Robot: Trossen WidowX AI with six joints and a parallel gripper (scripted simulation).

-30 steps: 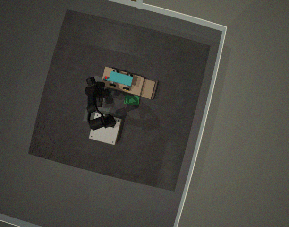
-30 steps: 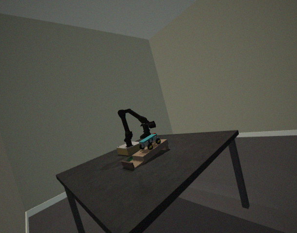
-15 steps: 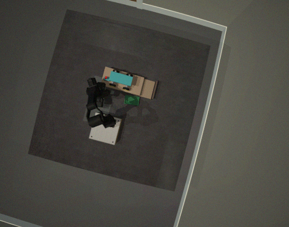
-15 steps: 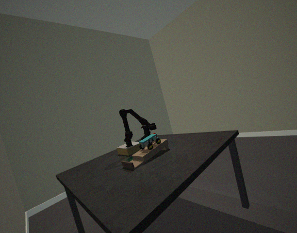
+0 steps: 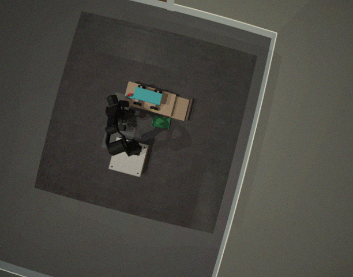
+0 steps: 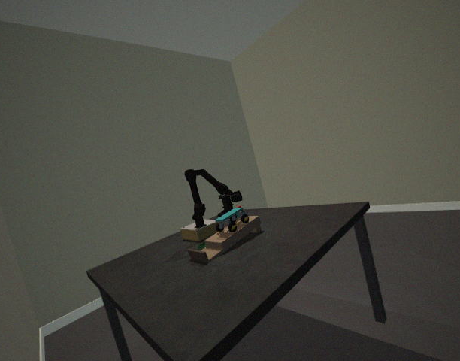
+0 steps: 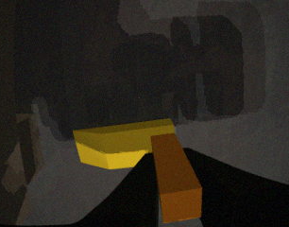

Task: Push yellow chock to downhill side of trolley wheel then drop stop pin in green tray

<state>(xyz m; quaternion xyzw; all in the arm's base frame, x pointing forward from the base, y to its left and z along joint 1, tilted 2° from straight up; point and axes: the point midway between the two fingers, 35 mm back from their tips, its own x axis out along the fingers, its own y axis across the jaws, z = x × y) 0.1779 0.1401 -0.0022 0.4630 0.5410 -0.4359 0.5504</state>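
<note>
Now: the red-headed stop pin 13 cm ahead of my gripper tip, 1 cm to the right of it and 10 cm above it. Also, from my gripper tip: teal trolley (16 cm ahead, 12 cm to the right, 8 cm above); raised end wall (17 cm ahead, 39 cm to the right); yellow chock (2 cm ahead, 1 cm below).
</note>
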